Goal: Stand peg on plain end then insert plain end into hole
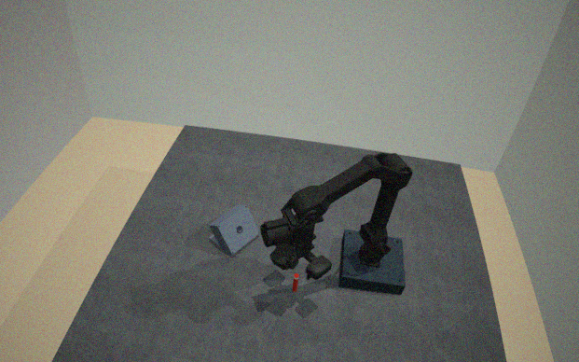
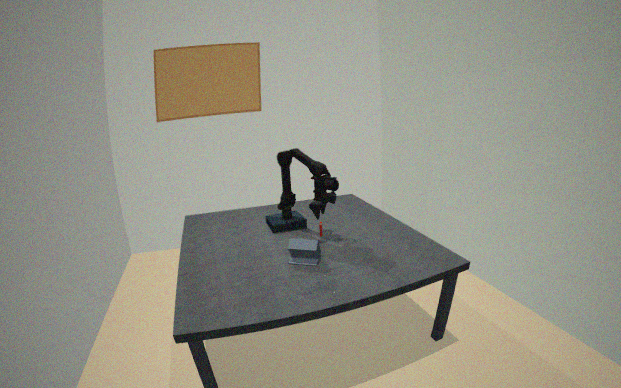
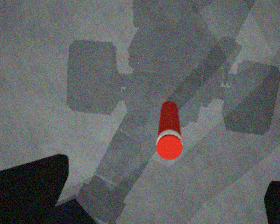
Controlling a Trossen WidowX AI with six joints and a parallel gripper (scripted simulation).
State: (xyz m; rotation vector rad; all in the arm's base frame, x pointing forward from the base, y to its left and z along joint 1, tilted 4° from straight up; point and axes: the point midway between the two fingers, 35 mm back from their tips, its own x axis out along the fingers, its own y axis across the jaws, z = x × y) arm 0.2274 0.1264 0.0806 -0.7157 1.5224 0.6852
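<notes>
The red peg is 6 cm below my gripper tip. Also, from my gripper tip: sloped panel (22 cm ahead, 17 cm to the right, 7 cm below).
</notes>
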